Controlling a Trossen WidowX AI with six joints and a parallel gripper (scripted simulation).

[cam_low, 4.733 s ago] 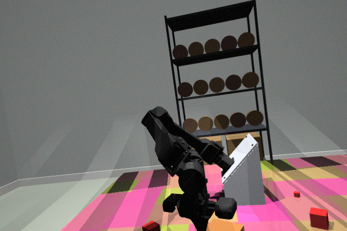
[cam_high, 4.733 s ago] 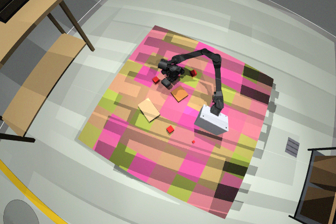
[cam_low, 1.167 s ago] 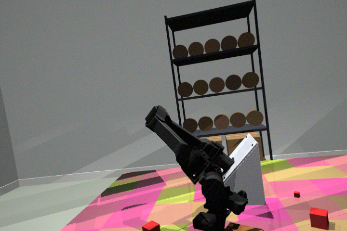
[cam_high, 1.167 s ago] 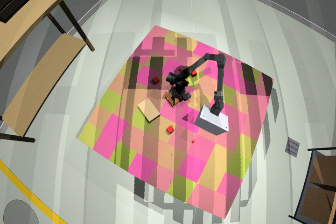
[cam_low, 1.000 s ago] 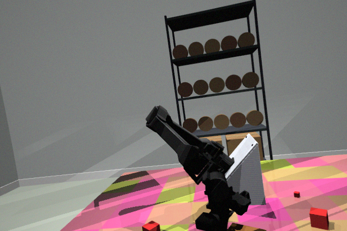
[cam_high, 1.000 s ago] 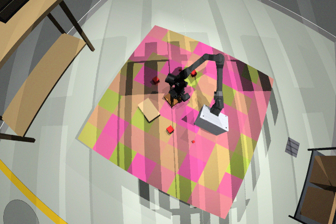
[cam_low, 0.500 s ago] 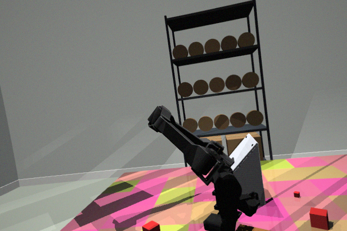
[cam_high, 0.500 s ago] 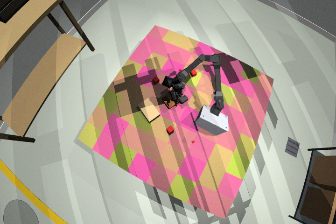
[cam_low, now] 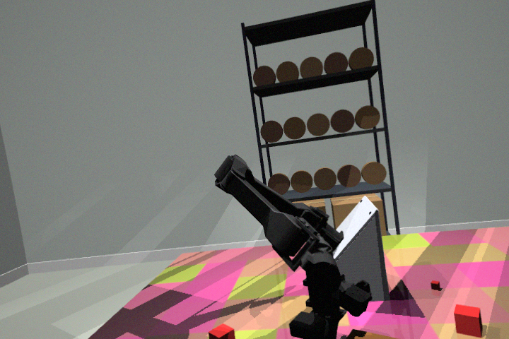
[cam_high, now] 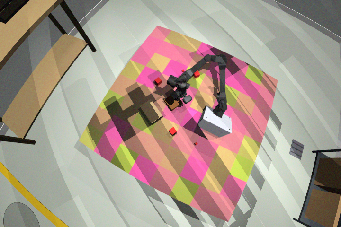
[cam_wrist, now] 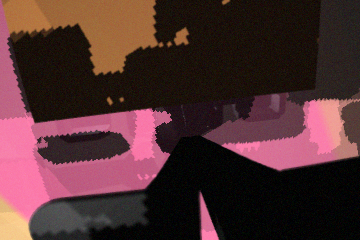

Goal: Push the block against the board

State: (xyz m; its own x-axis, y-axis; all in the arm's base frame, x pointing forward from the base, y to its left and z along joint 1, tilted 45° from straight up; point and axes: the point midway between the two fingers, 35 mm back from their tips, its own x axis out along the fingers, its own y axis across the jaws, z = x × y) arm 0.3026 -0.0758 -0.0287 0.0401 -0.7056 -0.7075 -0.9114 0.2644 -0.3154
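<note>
Right now my gripper tip is 7 cm to the right of the square block, 3 cm short of it and 1 cm below it. The rest, counted from my gripper tip: tan board (22 cm to the left, 13 cm ahead, 1 cm above).
</note>
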